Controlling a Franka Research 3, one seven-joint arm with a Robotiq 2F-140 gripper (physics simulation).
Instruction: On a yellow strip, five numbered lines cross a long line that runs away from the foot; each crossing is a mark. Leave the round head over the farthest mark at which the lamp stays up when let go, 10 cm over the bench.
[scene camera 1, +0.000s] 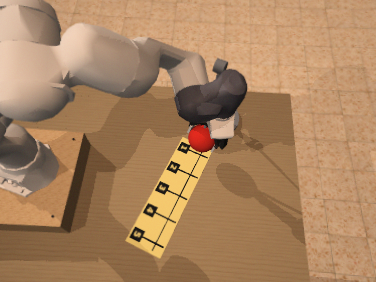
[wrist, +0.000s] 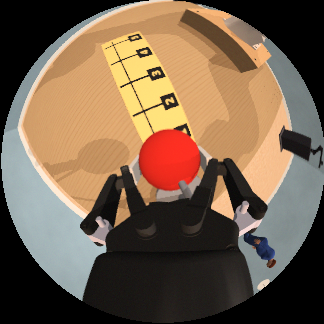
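The lamp's round red head (scene camera 1: 201, 138) (wrist: 170, 160) is between the fingers of my gripper (wrist: 169, 156), which is shut on it. In the scene view the head covers part of the near end of the yellow strip (scene camera 1: 169, 200) (wrist: 145, 90), by mark 1. The crossing of line 1 is partly beside and under the head's outline there. Marks 2 to 5 show, running away from the head. A grey piece of the lamp (wrist: 185, 189) shows below the head in the wrist view. The foot is mostly hidden behind the gripper and arm. The head's exact height is unclear.
The strip lies on the wooden bench (scene camera 1: 260, 240) (wrist: 60, 115). The robot's base stands on a wooden block (scene camera 1: 45, 212) (wrist: 215, 42) to the left in the scene view. The arm (scene camera 1: 110, 60) reaches over the bench's back part. Shadows fall right of the strip.
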